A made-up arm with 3 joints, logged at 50 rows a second.
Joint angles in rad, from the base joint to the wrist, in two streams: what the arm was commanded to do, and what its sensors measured. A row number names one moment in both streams.
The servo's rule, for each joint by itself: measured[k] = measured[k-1] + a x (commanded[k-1-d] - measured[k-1]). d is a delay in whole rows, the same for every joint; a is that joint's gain. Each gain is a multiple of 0.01, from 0.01 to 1. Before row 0 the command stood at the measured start. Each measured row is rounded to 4 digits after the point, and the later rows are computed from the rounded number. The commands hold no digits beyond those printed.
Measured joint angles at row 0:
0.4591, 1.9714, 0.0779
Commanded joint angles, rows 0 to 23:
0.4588, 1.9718, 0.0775
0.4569, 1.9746, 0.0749
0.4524, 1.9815, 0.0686
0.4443, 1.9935, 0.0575
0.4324, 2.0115, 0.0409
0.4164, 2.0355, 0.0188
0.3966, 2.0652, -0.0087
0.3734, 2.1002, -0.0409
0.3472, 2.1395, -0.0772
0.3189, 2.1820, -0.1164
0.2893, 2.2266, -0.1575
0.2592, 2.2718, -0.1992
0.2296, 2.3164, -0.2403
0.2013, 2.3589, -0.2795
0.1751, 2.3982, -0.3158
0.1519, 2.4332, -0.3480
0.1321, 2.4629, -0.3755
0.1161, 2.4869, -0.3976
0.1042, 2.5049, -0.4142
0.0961, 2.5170, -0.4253
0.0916, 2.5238, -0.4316
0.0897, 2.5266, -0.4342
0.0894, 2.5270, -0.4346
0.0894, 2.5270, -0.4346
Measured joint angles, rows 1 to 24:
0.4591, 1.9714, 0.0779
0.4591, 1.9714, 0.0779
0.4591, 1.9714, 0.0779
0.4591, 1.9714, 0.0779
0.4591, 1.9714, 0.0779
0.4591, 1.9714, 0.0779
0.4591, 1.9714, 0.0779
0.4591, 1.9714, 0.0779
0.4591, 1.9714, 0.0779
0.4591, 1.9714, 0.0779
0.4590, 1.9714, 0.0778
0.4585, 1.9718, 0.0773
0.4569, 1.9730, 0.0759
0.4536, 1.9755, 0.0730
0.4481, 1.9798, 0.0679
0.4399, 1.9865, 0.0600
0.4286, 1.9959, 0.0490
0.4142, 2.0084, 0.0346
0.3968, 2.0241, 0.0167
0.3765, 2.0430, -0.0046
0.3538, 2.0650, -0.0291
0.3292, 2.0898, -0.0563
0.3033, 2.1170, -0.0857
0.2768, 2.1460, -0.1167
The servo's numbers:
d 10
a 0.26 0.12 0.16

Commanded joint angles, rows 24 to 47:
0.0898, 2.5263, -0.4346
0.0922, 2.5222, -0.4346
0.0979, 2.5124, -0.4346
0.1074, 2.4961, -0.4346
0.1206, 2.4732, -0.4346
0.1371, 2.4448, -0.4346
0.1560, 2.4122, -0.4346
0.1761, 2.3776, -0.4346
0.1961, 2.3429, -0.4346
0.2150, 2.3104, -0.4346
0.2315, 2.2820, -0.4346
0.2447, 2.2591, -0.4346
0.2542, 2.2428, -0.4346
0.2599, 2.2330, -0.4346
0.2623, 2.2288, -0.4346
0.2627, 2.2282, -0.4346
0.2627, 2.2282, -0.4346
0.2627, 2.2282, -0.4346
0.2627, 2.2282, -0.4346
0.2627, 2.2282, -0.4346
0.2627, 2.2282, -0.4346
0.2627, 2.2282, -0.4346
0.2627, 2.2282, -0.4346
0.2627, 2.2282, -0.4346
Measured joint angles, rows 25 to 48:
0.2504, 2.1763, -0.1486
0.2248, 2.2071, -0.1805
0.2007, 2.2378, -0.2117
0.1787, 2.2677, -0.2414
0.1593, 2.2962, -0.2690
0.1429, 2.3227, -0.2940
0.1296, 2.3468, -0.3160
0.1192, 2.3684, -0.3349
0.1115, 2.3874, -0.3509
0.1058, 2.4042, -0.3643
0.1016, 2.4189, -0.3755
0.0992, 2.4313, -0.3850
0.0989, 2.4410, -0.3929
0.1011, 2.4476, -0.3996
0.1062, 2.4507, -0.4052
0.1142, 2.4500, -0.4099
0.1251, 2.4455, -0.4139
0.1384, 2.4374, -0.4172
0.1534, 2.4261, -0.4200
0.1694, 2.4122, -0.4223
0.1855, 2.3966, -0.4243
0.2009, 2.3801, -0.4259
0.2148, 2.3636, -0.4273
0.2265, 2.3479, -0.4285

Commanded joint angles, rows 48 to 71:
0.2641, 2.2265, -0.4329
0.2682, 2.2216, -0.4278
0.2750, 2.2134, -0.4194
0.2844, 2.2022, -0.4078
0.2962, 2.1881, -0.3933
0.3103, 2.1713, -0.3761
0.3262, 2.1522, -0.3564
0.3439, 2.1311, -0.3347
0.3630, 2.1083, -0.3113
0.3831, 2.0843, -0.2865
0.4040, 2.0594, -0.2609
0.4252, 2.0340, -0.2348
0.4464, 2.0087, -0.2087
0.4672, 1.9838, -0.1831
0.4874, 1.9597, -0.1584
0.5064, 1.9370, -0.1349
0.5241, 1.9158, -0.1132
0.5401, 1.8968, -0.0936
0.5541, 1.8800, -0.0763
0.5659, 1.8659, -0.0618
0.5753, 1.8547, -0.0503
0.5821, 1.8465, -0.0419
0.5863, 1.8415, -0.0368
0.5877, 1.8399, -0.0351
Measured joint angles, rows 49 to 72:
0.2358, 2.3336, -0.4295
0.2428, 2.3210, -0.4303
0.2480, 2.3099, -0.4310
0.2518, 2.3001, -0.4316
0.2546, 2.2915, -0.4321
0.2567, 2.2839, -0.4325
0.2583, 2.2772, -0.4328
0.2594, 2.2713, -0.4331
0.2603, 2.2661, -0.4333
0.2609, 2.2616, -0.4335
0.2617, 2.2574, -0.4334
0.2634, 2.2531, -0.4325
0.2664, 2.2483, -0.4304
0.2711, 2.2428, -0.4268
0.2776, 2.2362, -0.4214
0.2861, 2.2284, -0.4142
0.2965, 2.2193, -0.4050
0.3088, 2.2087, -0.3938
0.3229, 2.1967, -0.3806
0.3386, 2.1832, -0.3655
0.3556, 2.1683, -0.3488
0.3737, 2.1522, -0.3306
0.3926, 2.1350, -0.3111
0.4120, 2.1169, -0.2906

